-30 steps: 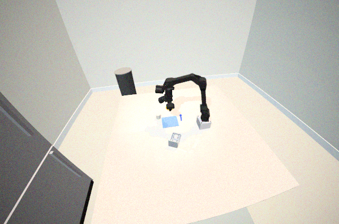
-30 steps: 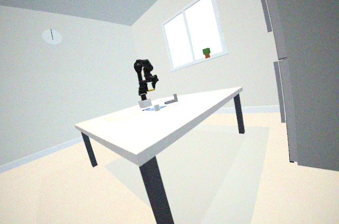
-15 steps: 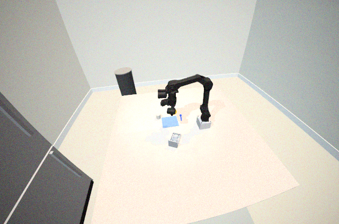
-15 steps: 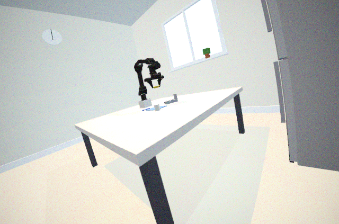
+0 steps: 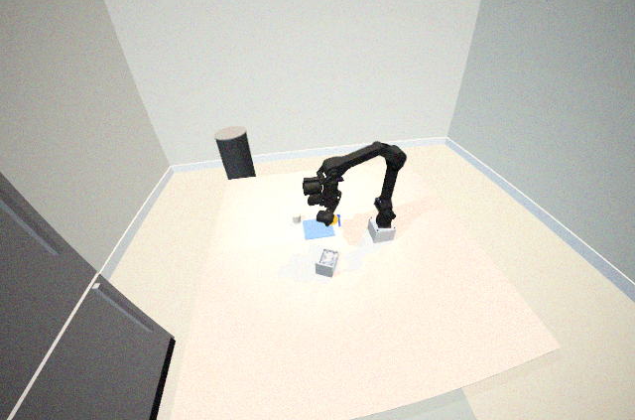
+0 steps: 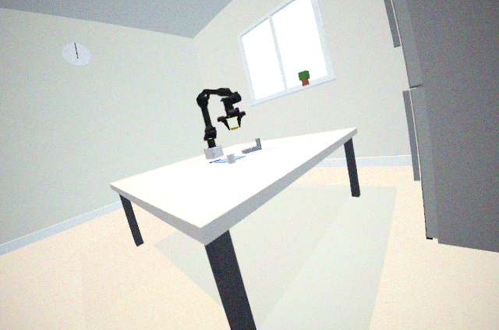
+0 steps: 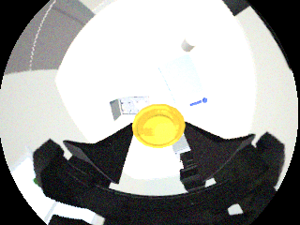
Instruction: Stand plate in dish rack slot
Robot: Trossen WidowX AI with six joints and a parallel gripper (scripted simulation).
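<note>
My gripper tip is 10 mm short of the grey dish rack, 90 mm to the right of it and 150 mm above it. The rest, counted from my gripper tip: blue utensil: 50 mm behind, 180 mm to the right, 170 mm below; then light blue mat: 60 mm ahead, 120 mm to the right, 180 mm below; then yellow plate: 10 mm above.
</note>
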